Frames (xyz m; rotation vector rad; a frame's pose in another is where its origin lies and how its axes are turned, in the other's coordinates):
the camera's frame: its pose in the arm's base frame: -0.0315 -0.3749 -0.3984 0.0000 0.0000 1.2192
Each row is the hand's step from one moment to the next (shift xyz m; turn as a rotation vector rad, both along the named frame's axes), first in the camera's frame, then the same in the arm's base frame.
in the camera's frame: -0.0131 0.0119 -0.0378 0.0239 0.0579 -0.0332
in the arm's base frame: -0.0157 -0.0082 -0.0378 -0.0461 0.0424 -0.0332
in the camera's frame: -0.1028 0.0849 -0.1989 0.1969 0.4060 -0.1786
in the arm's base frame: -0.1151 -0.0673 -0.1989 -0.3134 0.3247 -0.1786
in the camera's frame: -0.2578 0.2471 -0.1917 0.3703 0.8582 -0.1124
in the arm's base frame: -0.3208 -0.1569 -0.1917 -0.6782 0.6432 -0.1124
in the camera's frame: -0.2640 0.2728 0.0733 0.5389 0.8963 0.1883
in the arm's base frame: -0.3470 -0.1539 0.0733 -0.6559 0.8146 0.1883
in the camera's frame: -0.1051 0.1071 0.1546 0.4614 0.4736 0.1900
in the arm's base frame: -0.1367 -0.0618 0.1546 -0.2857 0.5963 0.1900
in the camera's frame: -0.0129 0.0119 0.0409 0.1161 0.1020 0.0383
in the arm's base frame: -0.0156 -0.0080 0.0409 -0.0558 0.1441 0.0383
